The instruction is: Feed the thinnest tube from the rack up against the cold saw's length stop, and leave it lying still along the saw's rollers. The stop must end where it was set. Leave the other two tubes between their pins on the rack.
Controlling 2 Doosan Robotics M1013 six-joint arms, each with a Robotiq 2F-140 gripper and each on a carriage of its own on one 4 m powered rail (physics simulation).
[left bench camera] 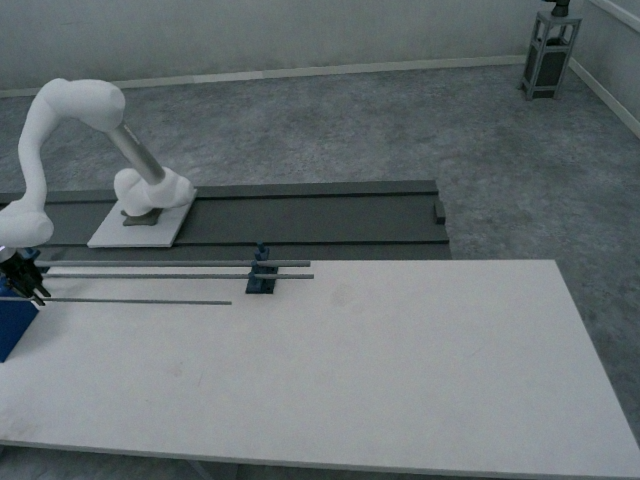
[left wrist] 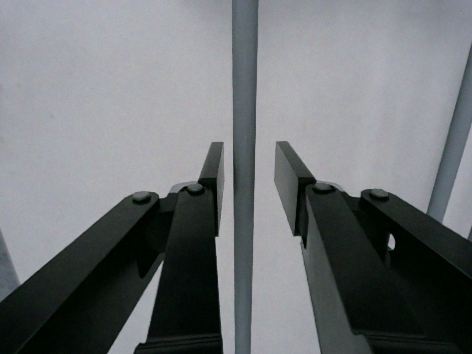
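Note:
The thinnest tube lies off the rack, nearer the bench's front than the others, its right end over the bench in the bench view. My left gripper is open, at the far left of the bench view. In the left wrist view its fingers stand on either side of the tube, with a gap at each side. The other two tubes lie on the dark blue rack stands; part of one tube shows in the left wrist view. The length stop and my right gripper do not show.
A blue block-shaped body stands at the bench's left edge of view. The white bench top reaches to the right. The left arm's carriage plate sits on the dark rail behind the bench. A grey frame stand is at the back right.

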